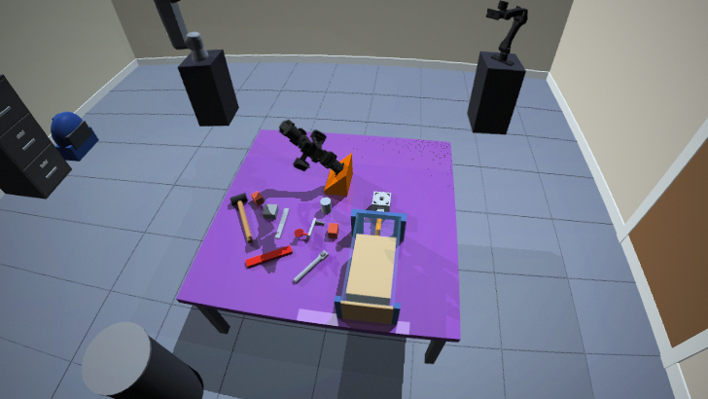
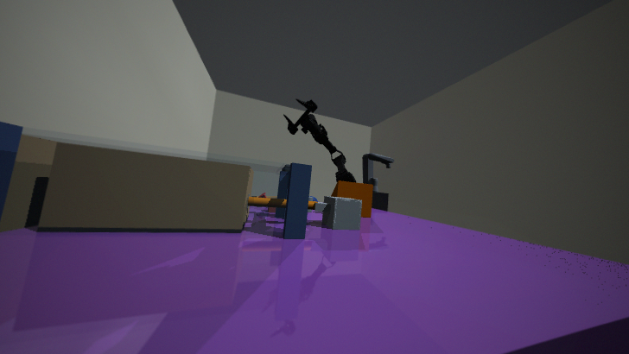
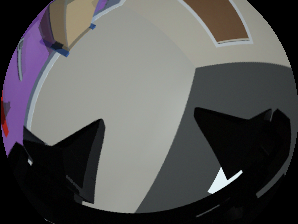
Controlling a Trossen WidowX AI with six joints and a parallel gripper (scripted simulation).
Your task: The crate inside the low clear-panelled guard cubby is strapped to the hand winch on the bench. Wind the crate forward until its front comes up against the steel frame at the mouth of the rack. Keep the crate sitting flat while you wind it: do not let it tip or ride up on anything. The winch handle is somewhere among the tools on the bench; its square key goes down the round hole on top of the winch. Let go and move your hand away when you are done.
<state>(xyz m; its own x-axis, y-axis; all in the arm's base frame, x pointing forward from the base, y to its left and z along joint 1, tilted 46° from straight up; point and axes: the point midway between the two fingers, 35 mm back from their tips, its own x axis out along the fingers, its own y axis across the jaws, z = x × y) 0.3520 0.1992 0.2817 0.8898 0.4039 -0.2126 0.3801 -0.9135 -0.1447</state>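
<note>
My gripper tip is 20 mm short of the winch handle, 70 mm to the left of it and 460 mm above it. Also, from my gripper tip: grey bar 30 mm behind, 230 mm to the right, 480 mm below; then grey winch 170 mm behind, 280 mm to the left, 450 mm below; then red knob 50 mm ahead, 110 mm to the right, 450 mm below.
</note>
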